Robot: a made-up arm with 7 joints.
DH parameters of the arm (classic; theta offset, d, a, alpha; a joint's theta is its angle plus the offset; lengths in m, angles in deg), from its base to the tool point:
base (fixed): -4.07 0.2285 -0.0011 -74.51
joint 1: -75.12 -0.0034 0.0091 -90
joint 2: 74 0.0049 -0.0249 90
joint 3: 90 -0.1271 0.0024 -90
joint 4: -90 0.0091 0.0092 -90
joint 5: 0 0.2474 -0.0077 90
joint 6: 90 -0.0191 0.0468 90
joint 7: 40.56 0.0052 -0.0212 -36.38
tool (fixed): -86.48 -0.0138 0 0
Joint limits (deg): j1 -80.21..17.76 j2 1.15..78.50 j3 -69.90..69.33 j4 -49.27..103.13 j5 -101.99..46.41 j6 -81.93..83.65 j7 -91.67..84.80
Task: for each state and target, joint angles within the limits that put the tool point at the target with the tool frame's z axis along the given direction. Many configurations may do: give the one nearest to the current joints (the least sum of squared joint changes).
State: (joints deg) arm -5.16 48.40 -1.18 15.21 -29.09 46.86 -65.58
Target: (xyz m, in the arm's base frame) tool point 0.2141 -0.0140 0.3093 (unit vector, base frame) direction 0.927 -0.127 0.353
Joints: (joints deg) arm -24.33 71.01 10.98 -29.60 -63.75 72.07 -91.67
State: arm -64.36 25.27 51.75 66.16 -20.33 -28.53 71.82
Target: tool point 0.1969 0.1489 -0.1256 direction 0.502 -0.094 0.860
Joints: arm -36.71 22.57 36.60 88.48 -5.07 -4.88 84.80
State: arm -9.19 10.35 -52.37 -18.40 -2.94 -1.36 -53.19
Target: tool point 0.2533 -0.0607 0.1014 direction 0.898 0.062 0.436
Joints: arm -18.48 19.82 -20.99 -2.00 -16.78 35.56 -79.40
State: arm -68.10 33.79 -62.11 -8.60 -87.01 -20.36 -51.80
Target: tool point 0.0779 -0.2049 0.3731 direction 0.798 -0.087 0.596
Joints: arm -80.21 1.15 -38.07 -11.82 -100.99 -1.76 -89.97
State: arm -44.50 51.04 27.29 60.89 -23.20 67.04 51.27
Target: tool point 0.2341 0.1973 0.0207 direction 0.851 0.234 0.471
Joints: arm -31.15 41.42 11.87 52.79 -19.81 75.85 52.78
